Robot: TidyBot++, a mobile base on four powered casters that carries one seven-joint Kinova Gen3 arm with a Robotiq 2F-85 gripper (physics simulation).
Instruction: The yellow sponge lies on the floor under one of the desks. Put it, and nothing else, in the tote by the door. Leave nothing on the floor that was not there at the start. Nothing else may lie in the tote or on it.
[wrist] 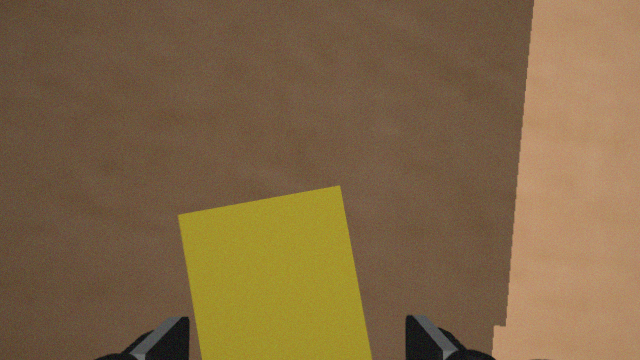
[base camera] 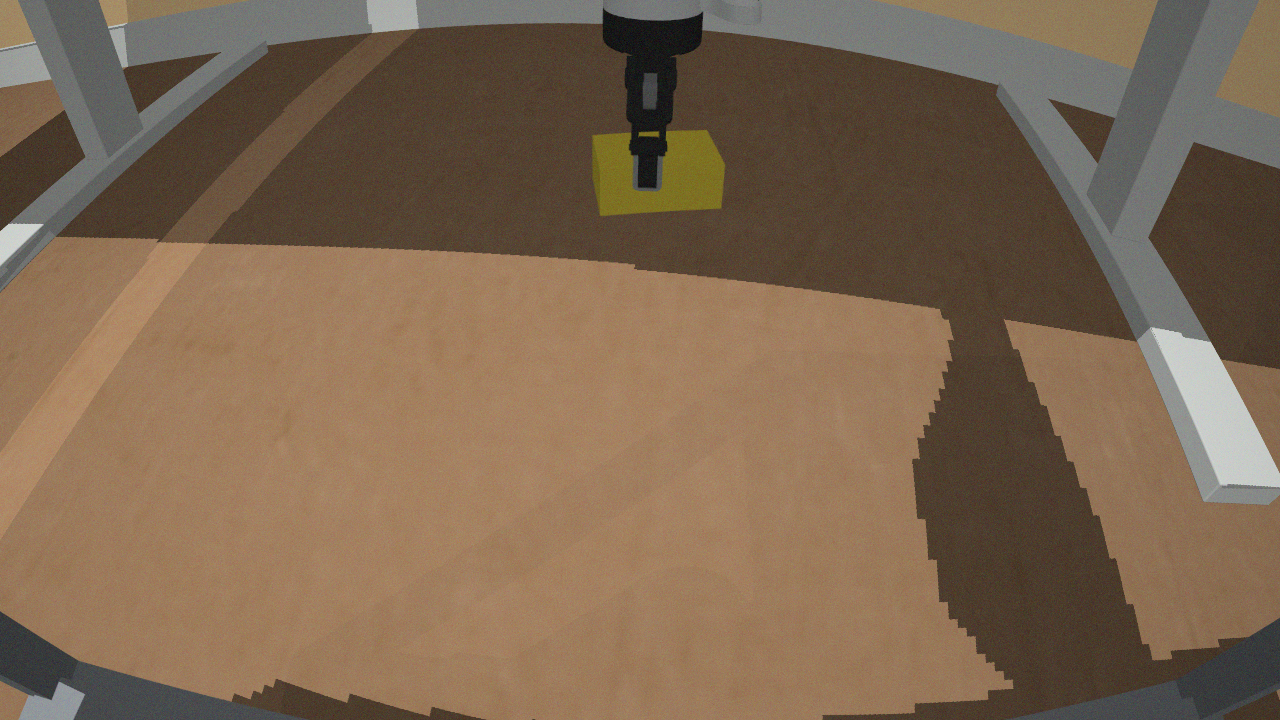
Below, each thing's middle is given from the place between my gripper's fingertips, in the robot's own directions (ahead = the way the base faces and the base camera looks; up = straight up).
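Yellow sponge (base camera: pixel 693 171): my gripper now 10 mm above it, 10 mm short of it, 10 mm to the left of it.
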